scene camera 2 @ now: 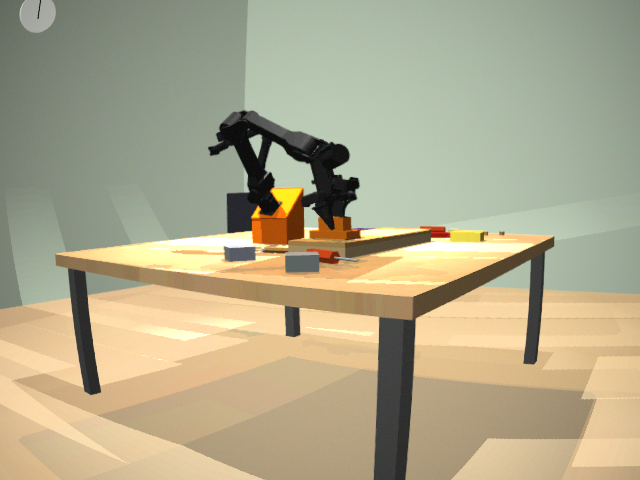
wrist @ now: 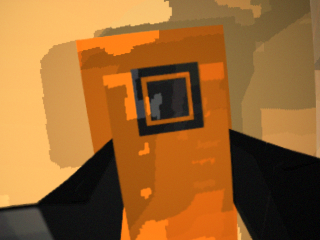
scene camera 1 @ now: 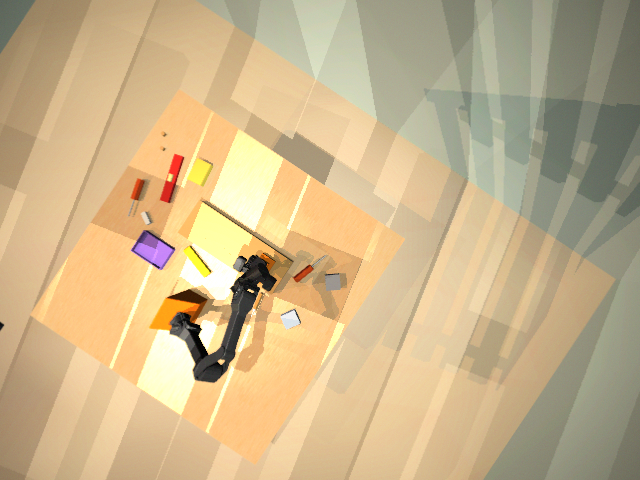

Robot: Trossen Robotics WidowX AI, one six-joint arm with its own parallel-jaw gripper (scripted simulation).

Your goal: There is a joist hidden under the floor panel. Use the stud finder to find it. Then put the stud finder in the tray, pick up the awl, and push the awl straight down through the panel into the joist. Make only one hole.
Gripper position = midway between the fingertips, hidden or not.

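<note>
My gripper (scene camera 2: 337,229) is visible to me, and the wrist view has the gripper (wrist: 164,139) in it too. There is also an orange stud finder (scene camera 2: 342,230), and with it in this scene I see a purple tray (scene camera 1: 148,247).
</note>
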